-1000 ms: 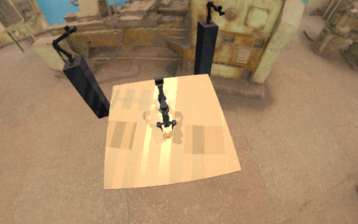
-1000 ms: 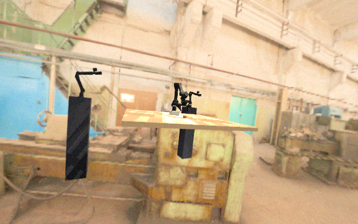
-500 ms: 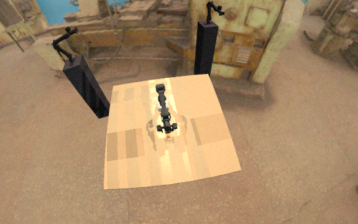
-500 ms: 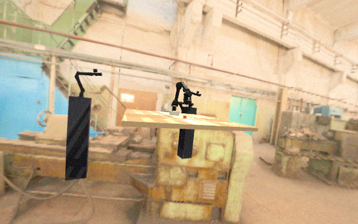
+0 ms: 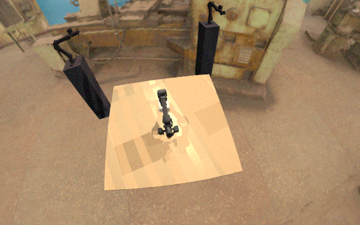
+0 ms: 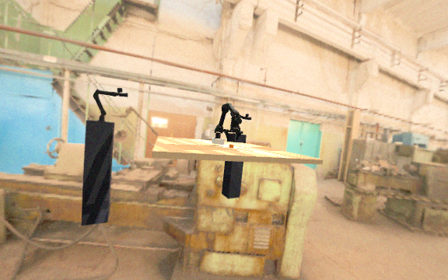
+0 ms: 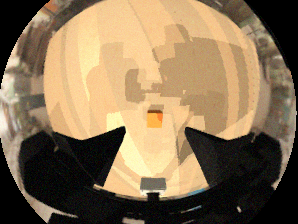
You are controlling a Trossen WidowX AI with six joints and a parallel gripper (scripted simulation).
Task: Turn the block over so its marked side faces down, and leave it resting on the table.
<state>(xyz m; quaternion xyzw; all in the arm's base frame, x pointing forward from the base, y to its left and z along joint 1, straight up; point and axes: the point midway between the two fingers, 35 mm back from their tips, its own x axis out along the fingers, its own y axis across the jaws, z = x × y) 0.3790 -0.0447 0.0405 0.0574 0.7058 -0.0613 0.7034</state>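
Now: gripper tip 1 cm past the orange block and 5 cm above it.
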